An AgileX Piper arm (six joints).
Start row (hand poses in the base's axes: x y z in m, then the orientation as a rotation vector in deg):
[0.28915 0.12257 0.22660 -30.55 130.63 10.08]
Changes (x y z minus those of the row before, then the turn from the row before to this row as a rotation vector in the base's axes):
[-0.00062 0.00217 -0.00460 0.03 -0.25 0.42]
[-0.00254 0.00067 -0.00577 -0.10 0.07 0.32]
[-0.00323 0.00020 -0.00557 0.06 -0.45 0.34]
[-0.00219 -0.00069 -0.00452 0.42 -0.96 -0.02]
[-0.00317 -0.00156 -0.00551 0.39 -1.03 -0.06]
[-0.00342 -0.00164 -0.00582 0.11 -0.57 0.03]
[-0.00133 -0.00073 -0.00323 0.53 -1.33 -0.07]
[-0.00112 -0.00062 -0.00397 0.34 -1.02 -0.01]
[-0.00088 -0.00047 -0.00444 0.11 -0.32 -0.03]
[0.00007 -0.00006 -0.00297 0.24 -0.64 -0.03]
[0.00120 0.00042 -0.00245 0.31 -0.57 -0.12]
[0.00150 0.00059 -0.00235 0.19 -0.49 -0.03]
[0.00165 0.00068 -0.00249 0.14 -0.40 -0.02]
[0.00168 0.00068 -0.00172 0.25 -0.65 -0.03]
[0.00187 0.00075 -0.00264 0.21 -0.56 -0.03]
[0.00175 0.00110 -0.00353 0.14 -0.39 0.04]
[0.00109 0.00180 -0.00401 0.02 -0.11 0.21]
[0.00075 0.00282 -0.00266 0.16 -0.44 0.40]
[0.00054 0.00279 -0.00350 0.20 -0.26 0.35]
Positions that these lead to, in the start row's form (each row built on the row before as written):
[0.28853 0.12474 0.22200 -31.01 130.28 10.25]
[0.28599 0.12541 0.21623 -31.43 130.29 10.32]
[0.28276 0.12561 0.21066 -31.78 129.76 10.42]
[0.28057 0.12492 0.20614 -31.51 128.75 10.58]
[0.27740 0.12336 0.20063 -31.21 127.69 10.66]
[0.27398 0.12172 0.19481 -31.17 127.11 10.62]
[0.27265 0.12099 0.19158 -30.78 125.73 10.75]
[0.27153 0.12037 0.18761 -30.57 124.67 10.80]
[0.27065 0.11990 0.18317 -30.47 124.34 10.81]
[0.27072 0.11984 0.18020 -30.29 123.68 10.86]
[0.27192 0.12026 0.17775 -29.98 123.09 10.95]
[0.27342 0.12085 0.17540 -29.83 122.58 10.99]
[0.27507 0.12153 0.17291 -29.73 122.17 11.01]
[0.27675 0.12221 0.17119 -29.55 121.50 11.06]
[0.27862 0.12296 0.16855 -29.39 120.92 11.10]
[0.28037 0.12406 0.16502 -29.35 120.50 11.15]
[0.28146 0.12586 0.16101 -29.56 120.34 11.26]
[0.28221 0.12868 0.15835 -29.89 119.79 11.53]
[0.28275 0.13147 0.15485 -30.14 119.42 11.86]

